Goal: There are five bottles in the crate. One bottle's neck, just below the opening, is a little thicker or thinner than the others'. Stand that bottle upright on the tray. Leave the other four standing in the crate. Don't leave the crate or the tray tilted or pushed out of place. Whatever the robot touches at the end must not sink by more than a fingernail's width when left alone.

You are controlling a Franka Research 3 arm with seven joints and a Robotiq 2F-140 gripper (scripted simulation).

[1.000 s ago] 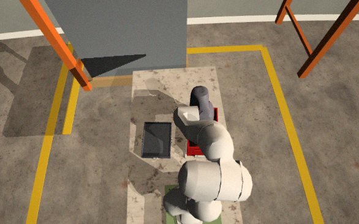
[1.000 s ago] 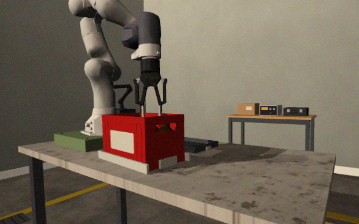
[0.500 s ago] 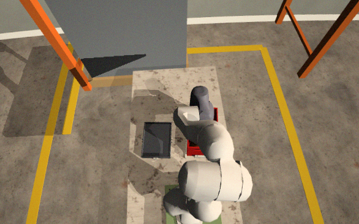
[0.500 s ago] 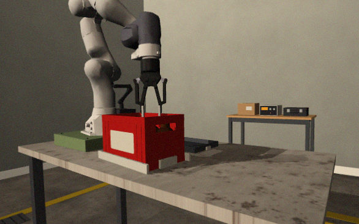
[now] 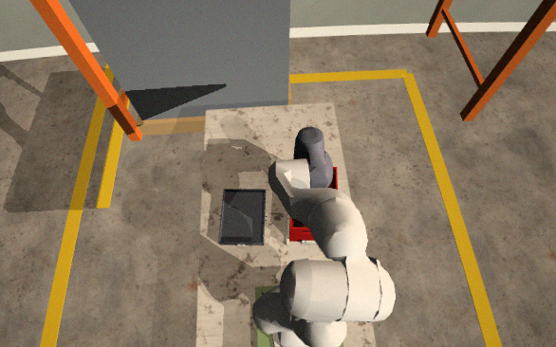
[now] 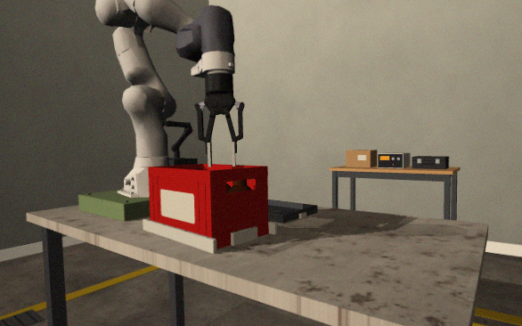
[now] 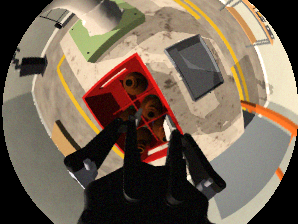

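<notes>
The brown bottle lies 120 mm below my hand, 90 mm to the right of it and 10 mm behind it. From my hand the other things lie so: dark tray 250 mm to the left, 190 mm below, 20 mm behind; then red crate 120 mm below, 50 mm to the right, 10 mm behind.
</notes>
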